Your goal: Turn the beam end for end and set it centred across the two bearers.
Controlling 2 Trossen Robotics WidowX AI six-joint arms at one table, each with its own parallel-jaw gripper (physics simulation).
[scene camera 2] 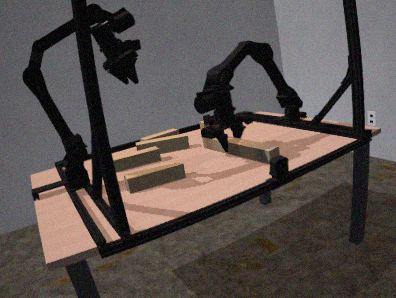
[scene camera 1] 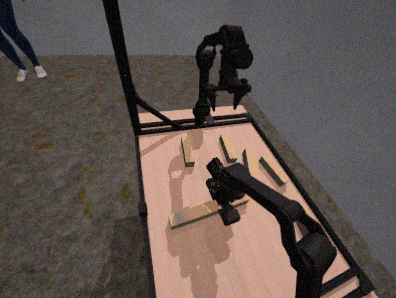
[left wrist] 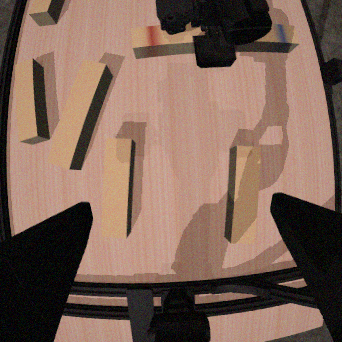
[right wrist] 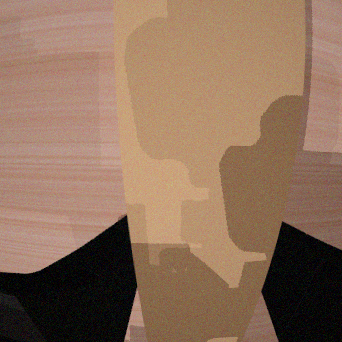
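Seen in the pictures: left gripper, fingertip midpoint: [scene camera 2: 132, 83] [scene camera 1: 224, 110] [left wrist: 182, 206]; right gripper, fingertip midpoint: [scene camera 2: 231, 149] [scene camera 1: 217, 207] [left wrist: 200, 41] [right wrist: 194, 214]; left arm's base, origin of the base link: [scene camera 2: 78, 186] [scene camera 1: 198, 121] [left wrist: 177, 302]; right arm's base, origin of the base link: [scene camera 2: 292, 120].
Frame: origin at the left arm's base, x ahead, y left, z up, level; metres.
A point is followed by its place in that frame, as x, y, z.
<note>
The long beam [scene camera 1: 192, 216] @(0.536, -0.194, 0.027) [scene camera 2: 257, 150] @(0.505, -0.230, 0.018) [left wrist: 142, 37] @(0.507, 0.040, 0.026) [right wrist: 200, 75] @(0.511, -0.018, 0.026) lies level, at or very near the table top; any small gap is unclear. In the left wrist view its red band is toward the left end, its blue band toward the right. My right gripper [scene camera 1: 223, 202] @(0.520, -0.074, -0.010) [scene camera 2: 232, 142] @(0.520, -0.074, -0.010) [right wrist: 194, 214] @(0.520, -0.074, -0.010) is shut on the beam around its middle part. Two short parallel blocks, the bearers, lie apart: one bearer [scene camera 1: 187, 151] @(0.228, -0.134, 0.025) [scene camera 2: 155, 177] @(0.201, -0.148, 0.008) [left wrist: 245, 192] @(0.213, -0.125, 0.025) and the other bearer [scene camera 1: 227, 149] @(0.256, 0.076, 0.025) [scene camera 2: 135, 159] @(0.224, 0.074, 0.009) [left wrist: 117, 187] @(0.233, 0.091, 0.025). My left gripper [scene camera 1: 225, 106] @(0.234, -0.002, 0.268) [scene camera 2: 131, 81] @(0.234, -0.002, 0.268) [left wrist: 182, 206] @(0.234, -0.002, 0.268) is open and empty, high above them.
Beside the bearers lie a slanted block [scene camera 1: 249, 161] @(0.354, 0.155, 0.031) [scene camera 2: 162, 144] @(0.361, 0.142, 0.015) [left wrist: 80, 115] @(0.360, 0.152, 0.031) and another block [scene camera 1: 273, 171] @(0.430, 0.259, 0.019) [left wrist: 27, 102] @(0.402, 0.270, 0.025). Part of a further block [left wrist: 47, 10] @(0.620, 0.252, 0.025) shows in the left wrist view. A black frame rail [scene camera 2: 200, 203] borders the table, with an upright post [scene camera 1: 120, 55] @(0.038, -0.362, 0.396) [scene camera 2: 92, 100] @(0.021, -0.380, 0.271).
</note>
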